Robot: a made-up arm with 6 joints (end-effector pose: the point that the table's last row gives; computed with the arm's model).
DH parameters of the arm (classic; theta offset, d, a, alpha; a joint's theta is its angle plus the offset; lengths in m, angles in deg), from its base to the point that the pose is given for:
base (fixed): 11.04 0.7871 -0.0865 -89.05
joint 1: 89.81 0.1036 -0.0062 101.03
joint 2: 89.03 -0.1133 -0.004 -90
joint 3: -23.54 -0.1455 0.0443 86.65
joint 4: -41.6 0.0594 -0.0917 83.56
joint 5: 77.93 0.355 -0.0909 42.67
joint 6: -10.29 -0.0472 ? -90
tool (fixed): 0 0.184 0 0
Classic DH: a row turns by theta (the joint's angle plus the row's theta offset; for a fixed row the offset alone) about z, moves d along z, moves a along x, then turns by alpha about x.
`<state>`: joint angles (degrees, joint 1 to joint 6).
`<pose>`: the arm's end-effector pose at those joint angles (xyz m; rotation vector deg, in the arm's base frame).
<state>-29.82 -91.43 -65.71 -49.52 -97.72 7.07</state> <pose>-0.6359 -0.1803 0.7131 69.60 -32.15 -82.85</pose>
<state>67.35 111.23 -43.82 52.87 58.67 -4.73</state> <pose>-0.3092 0.7177 0.8734 -11.02 86.82 151.98</pose>
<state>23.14 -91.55 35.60 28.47 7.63 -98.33</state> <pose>-0.2195 -0.1968 0.7319 21.48 148.38 24.33</pose>
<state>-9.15 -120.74 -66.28 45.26 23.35 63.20</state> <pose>-0.5418 -0.5258 1.1096 36.80 -127.62 72.56</pose>
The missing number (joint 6, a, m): 0.273
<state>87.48 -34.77 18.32 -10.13 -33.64 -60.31</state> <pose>-0.2980 -0.1899 0.8029 -43.12 -157.46 37.97</pose>
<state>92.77 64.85 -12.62 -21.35 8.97 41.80</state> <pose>-0.5830 -0.1443 1.1499 21.53 14.22 -121.98</pose>
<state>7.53 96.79 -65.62 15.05 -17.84 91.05</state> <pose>-0.7863 0.5147 0.8484 -43.55 -16.53 157.09</pose>
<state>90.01 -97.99 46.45 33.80 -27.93 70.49</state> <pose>0.3795 -0.4235 0.6328 -29.99 84.24 -25.66</pose>
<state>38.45 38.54 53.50 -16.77 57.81 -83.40</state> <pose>-0.0547 0.2310 0.6247 85.86 39.80 77.64</pose>
